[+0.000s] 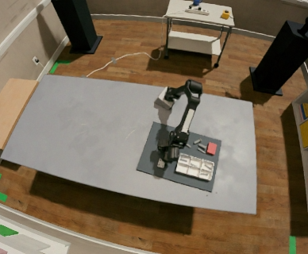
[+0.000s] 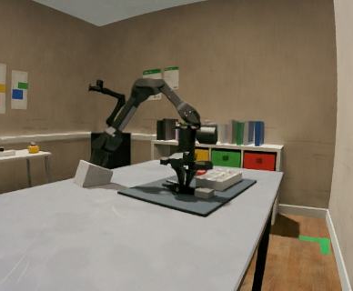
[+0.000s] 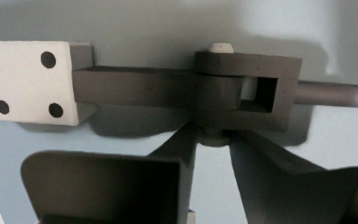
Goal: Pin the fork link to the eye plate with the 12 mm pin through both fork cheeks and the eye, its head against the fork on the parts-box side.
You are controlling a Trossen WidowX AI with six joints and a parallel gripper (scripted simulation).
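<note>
The headed pin is 2 cm to the right of my hand and 3 cm below it. Also, from my hand: eye plate (1 cm ahead, 3 cm to the right, 3 cm below); mat (1 cm ahead, 7 cm to the left, 5 cm below); fork link (3 cm behind, 2 cm to the right, 3 cm below).
</note>
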